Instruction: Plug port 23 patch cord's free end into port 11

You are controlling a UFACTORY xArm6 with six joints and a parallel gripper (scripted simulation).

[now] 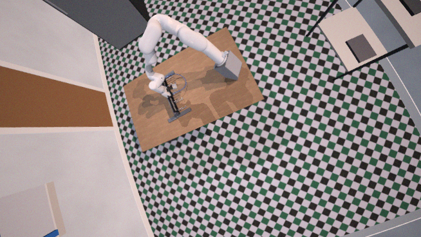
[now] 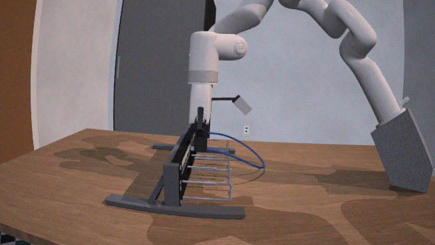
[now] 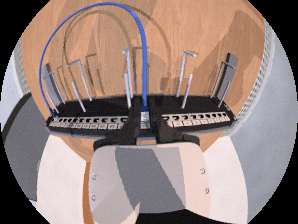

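My gripper is now 20 mm short of the plug and 10 mm above it.
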